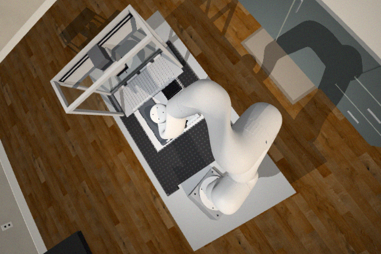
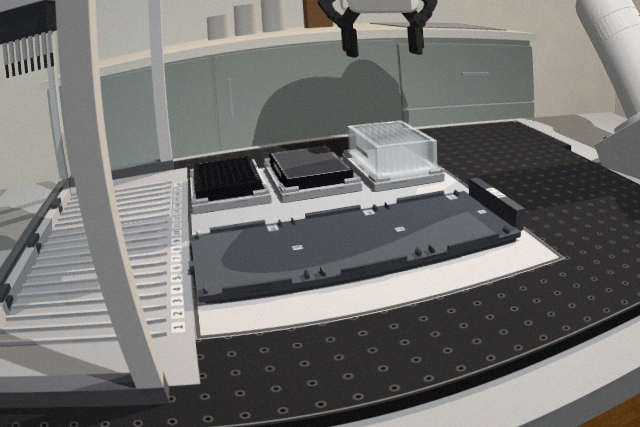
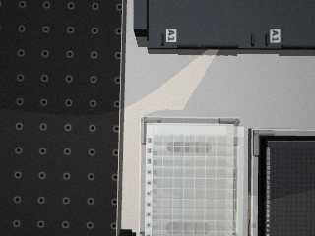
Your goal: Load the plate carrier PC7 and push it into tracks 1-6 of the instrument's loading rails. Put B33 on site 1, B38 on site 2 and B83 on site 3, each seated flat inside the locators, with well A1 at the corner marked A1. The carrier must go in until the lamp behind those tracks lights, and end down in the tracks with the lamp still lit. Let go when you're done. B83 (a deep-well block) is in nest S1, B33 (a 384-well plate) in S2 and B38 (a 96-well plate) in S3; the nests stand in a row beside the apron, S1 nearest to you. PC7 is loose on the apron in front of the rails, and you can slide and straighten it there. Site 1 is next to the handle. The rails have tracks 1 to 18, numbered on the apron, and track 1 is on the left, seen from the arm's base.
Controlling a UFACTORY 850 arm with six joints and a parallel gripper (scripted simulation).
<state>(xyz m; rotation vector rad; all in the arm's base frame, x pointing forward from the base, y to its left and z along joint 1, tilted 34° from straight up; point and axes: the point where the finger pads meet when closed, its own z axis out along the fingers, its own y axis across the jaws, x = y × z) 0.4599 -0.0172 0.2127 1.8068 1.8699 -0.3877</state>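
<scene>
My gripper is now 140 mm above the clear deep-well block B83. The rest, counted from my hand: perforated dark deck: 100 mm ahead, 120 mm to the left, 170 mm below; black welled plate: 220 mm ahead, 20 mm to the right, 150 mm below; grey nest S1: 170 mm below.
</scene>
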